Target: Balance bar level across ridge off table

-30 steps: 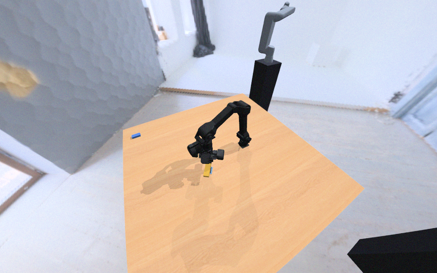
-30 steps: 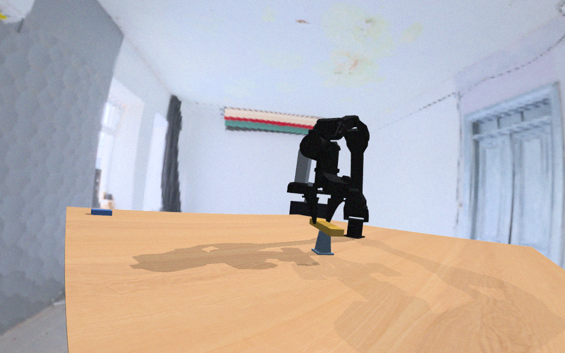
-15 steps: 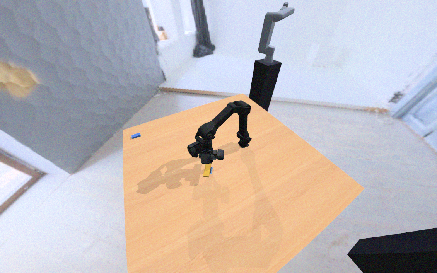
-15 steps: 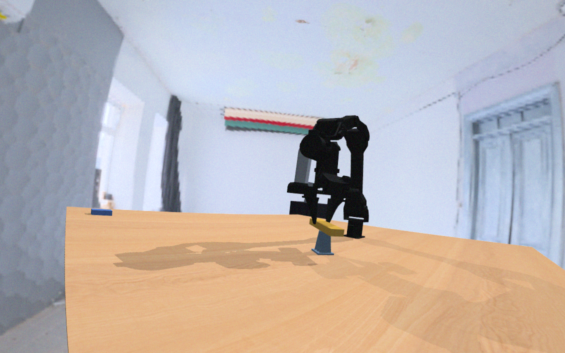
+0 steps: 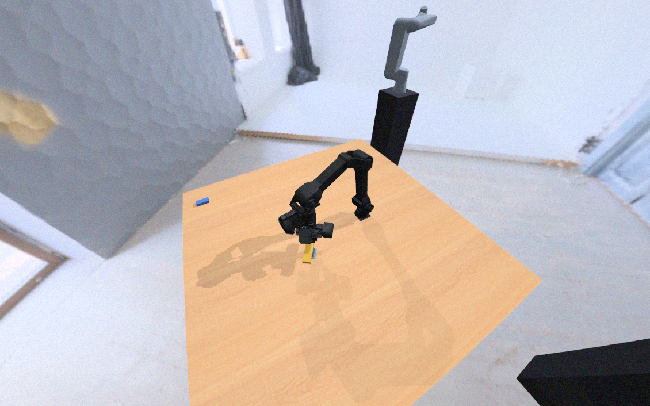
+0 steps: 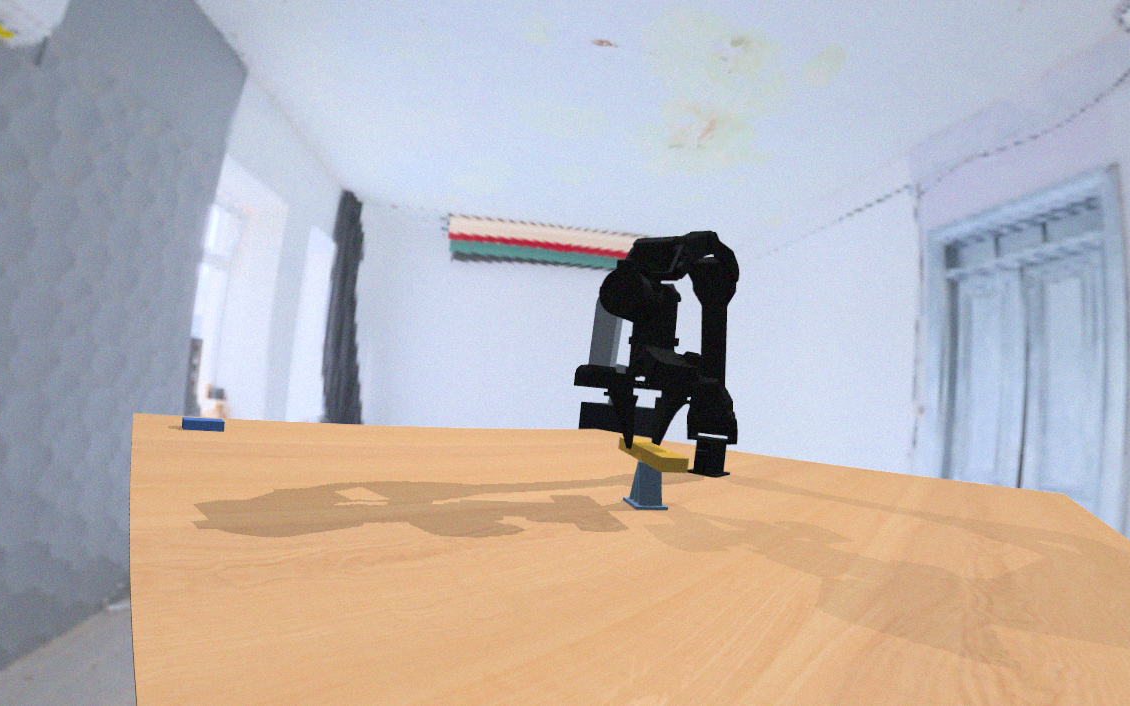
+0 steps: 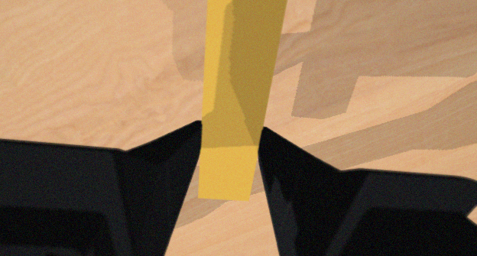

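Right now my gripper tip is 2 cm short of the yellow bar and 2 cm to the right of it. Round my gripper tip: small blue block: 43 cm ahead, 55 cm to the right, 6 cm below.
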